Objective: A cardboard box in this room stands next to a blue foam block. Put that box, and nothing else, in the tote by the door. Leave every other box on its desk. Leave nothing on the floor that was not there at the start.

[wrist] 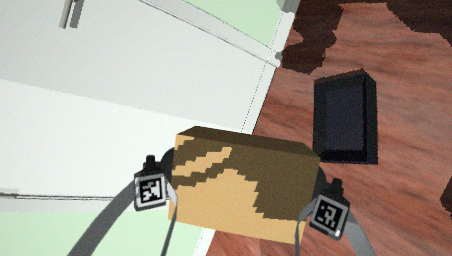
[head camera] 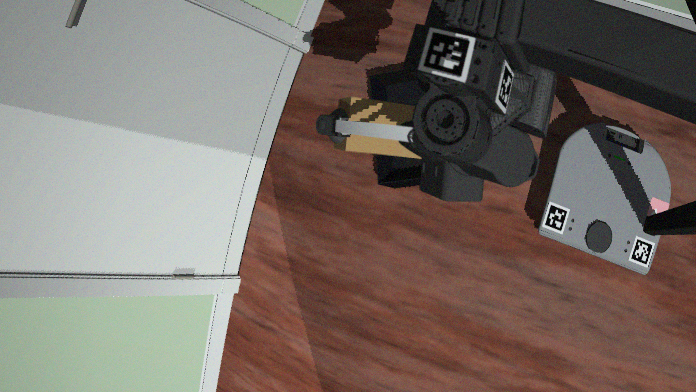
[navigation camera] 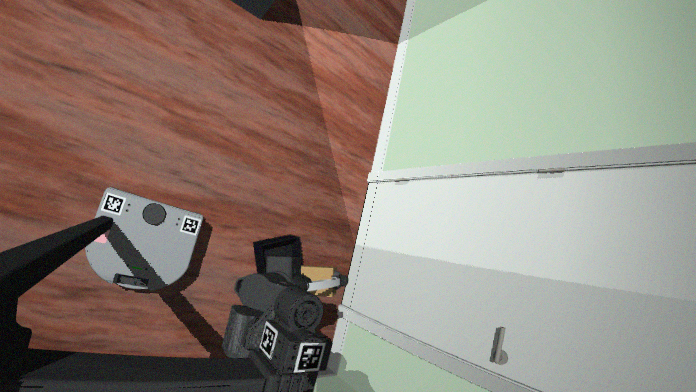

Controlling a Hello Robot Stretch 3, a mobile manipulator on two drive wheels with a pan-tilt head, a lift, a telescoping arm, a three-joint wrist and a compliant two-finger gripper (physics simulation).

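A tan cardboard box is held between the fingertips of my gripper, which is shut on it. In the wrist view one fingertip presses each end of the box. In the head view the box is above the floor and partly covers the tote. The black open tote stands on the floor by the white door. In the wrist view it is beyond the box, to the upper right, and its visible inside is dark. The blue foam block does not show.
My grey base is on the wooden floor, with the dark arm extended beside it. Pale green wall flanks the door. A dark object shows at the navigation view's top edge.
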